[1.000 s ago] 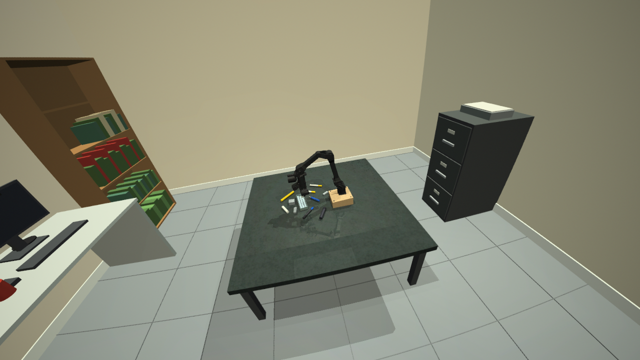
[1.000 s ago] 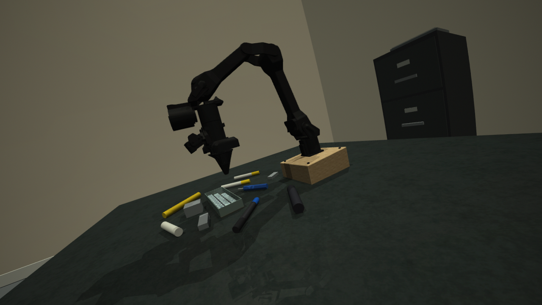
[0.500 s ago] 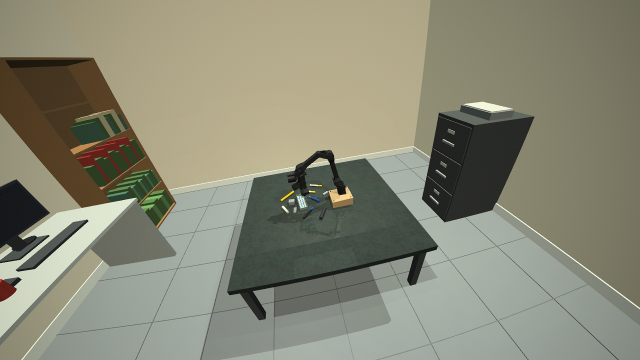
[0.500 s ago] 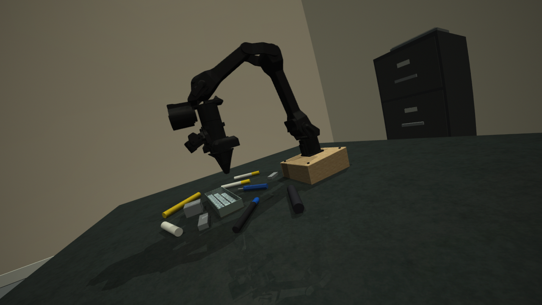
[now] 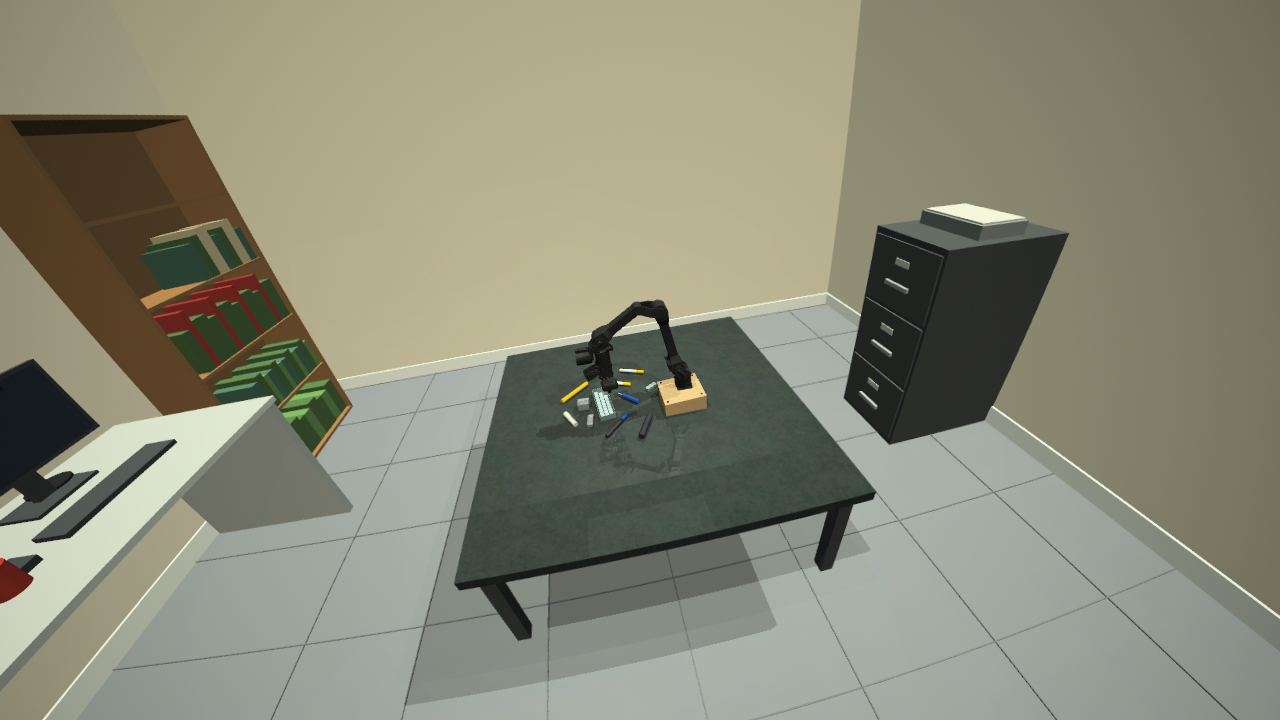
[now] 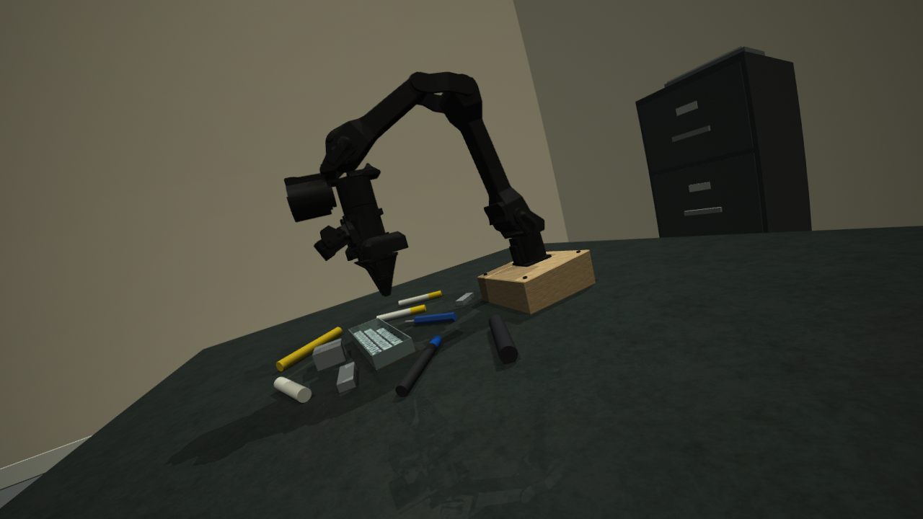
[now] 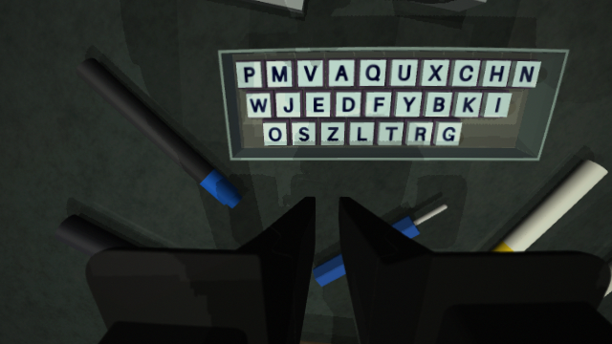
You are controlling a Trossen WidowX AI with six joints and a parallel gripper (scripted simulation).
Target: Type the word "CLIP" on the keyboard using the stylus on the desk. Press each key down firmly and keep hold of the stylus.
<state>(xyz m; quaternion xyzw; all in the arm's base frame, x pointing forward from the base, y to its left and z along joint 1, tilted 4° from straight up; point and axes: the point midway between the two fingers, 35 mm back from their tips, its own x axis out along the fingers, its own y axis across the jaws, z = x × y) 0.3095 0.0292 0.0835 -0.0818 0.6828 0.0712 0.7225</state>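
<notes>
The blue stylus is 9 cm below my gripper tip, 7 cm to the right of it and 5 cm behind it. Round my gripper tip: grey block 13 cm ahead, 8 cm below, 4 cm to the right; then dark cylinder 14 cm to the left, 13 cm behind, 8 cm below; then white cylinder 18 cm ahead, 8 cm below, 4 cm to the left.
</notes>
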